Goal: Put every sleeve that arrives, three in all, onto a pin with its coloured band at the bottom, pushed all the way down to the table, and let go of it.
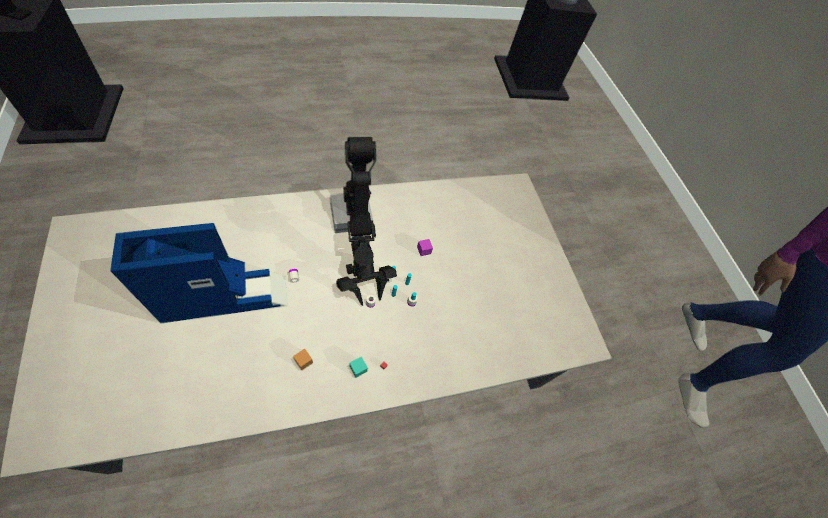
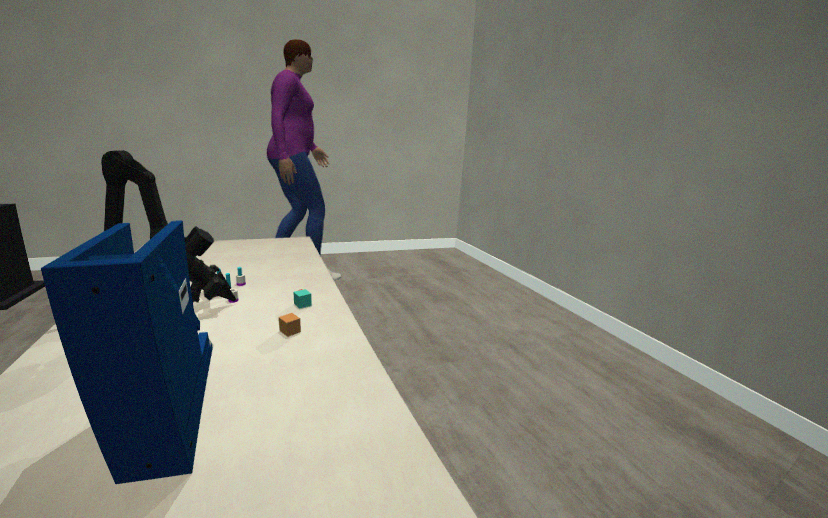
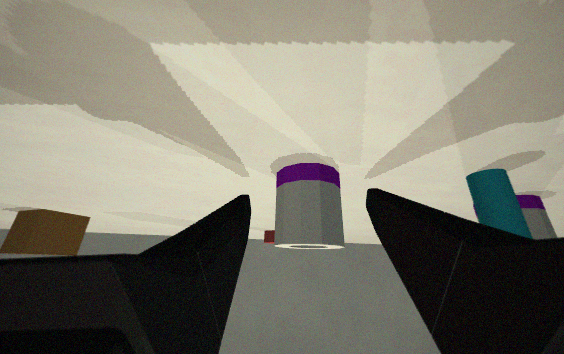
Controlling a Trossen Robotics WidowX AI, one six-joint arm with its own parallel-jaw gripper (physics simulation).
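Note:
A white sleeve [image 1: 370,301] [image 3: 309,215] stands upright on the table, off any pin, its purple band at the bottom. My gripper [image 1: 371,300] [image 3: 307,200] is open around it, with a gap on each side. A second sleeve [image 1: 412,301] [image 2: 240,279] [image 3: 539,218] is on a pin, purple band down at the table, the cyan pin tip [image 1: 414,295] showing above. A third sleeve [image 1: 293,276] stands near the blue dispenser with its purple band at the top. Bare cyan pins [image 1: 408,279] [image 1: 395,290] stand right of the gripper; another [image 1: 393,268] is partly hidden behind it.
The blue dispenser [image 1: 177,287] [image 2: 122,360] stands at the table's left with its chute toward the arm. A magenta cube [image 1: 424,247] lies behind the pins. An orange cube [image 1: 302,359] [image 2: 289,324], a teal cube [image 1: 358,367] [image 2: 302,298] and a small red cube [image 1: 384,365] lie nearer the front edge.

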